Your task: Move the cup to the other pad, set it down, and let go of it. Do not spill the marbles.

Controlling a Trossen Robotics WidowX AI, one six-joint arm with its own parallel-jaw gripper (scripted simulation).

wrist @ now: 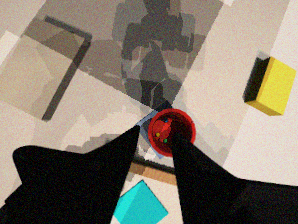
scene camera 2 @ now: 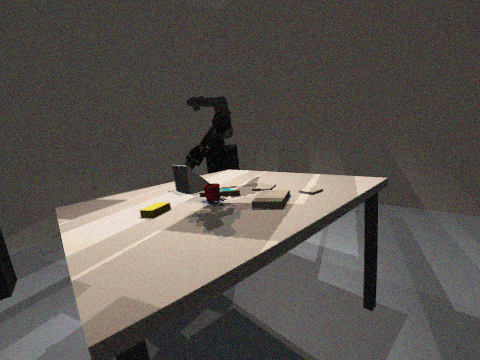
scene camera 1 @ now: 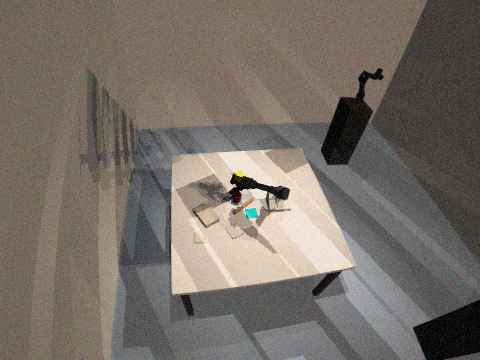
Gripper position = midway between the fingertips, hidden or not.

Observation:
I see my gripper (wrist: 156, 133) and a yellow block (wrist: 266, 91).

